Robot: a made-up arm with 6 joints. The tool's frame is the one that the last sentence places.
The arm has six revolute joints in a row. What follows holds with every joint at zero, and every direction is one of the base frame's.
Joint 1 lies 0.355 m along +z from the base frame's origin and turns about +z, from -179.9 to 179.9 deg.
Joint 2 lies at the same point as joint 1 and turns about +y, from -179.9 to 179.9 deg.
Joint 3 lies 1.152 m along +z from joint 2 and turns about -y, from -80 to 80 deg.
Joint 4 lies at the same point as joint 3 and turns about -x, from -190 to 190 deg.
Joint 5 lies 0.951 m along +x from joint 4 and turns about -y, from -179.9 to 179.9 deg.
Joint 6 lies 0.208 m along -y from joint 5 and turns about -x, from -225 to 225 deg.
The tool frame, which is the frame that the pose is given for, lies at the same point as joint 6; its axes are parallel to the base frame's.
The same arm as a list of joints. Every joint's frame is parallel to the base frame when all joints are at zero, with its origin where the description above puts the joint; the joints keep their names.
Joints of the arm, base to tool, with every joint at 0 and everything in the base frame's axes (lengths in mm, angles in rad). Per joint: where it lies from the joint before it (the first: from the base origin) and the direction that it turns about. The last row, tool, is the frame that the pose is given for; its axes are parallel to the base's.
joint 1: origin 0 0 355 axis 0 0 1
joint 2: origin 0 0 0 axis 0 1 0
joint 3: origin 0 0 1152 axis 0 -1 0
joint 4: origin 0 0 0 axis -1 0 0
joint 5: origin 951 0 0 axis 0 -1 0
joint 6: origin 0 -208 0 axis -1 0 0
tool: origin 0 0 0
Joint limits (rad, base to tool): -3.1398..3.1398 -3.1398..3.1398 -1.3963..1.3963 -3.3161..3.3161 -3.1398..3.1398 -3.927..3.927

